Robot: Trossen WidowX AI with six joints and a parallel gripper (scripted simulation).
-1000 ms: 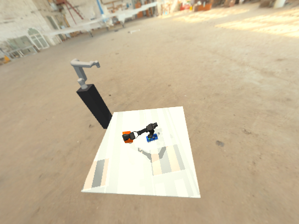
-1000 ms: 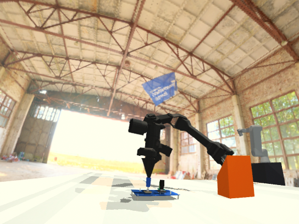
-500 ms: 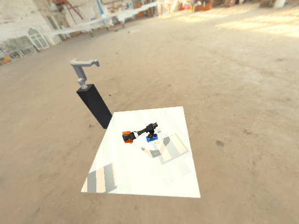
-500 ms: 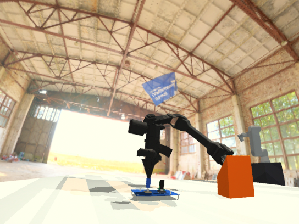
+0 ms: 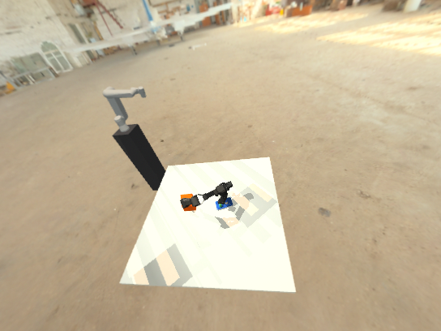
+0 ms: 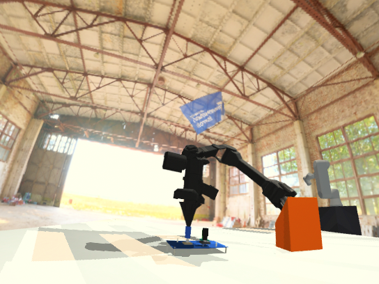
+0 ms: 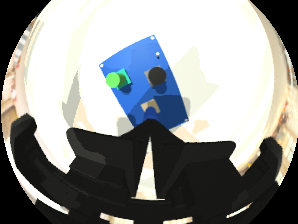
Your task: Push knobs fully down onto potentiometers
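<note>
Right now the blue knob is 2 cm below my gripper tip. Round my gripper tip: black knob 5 cm behind, 1 cm to the left, 2 cm below.
</note>
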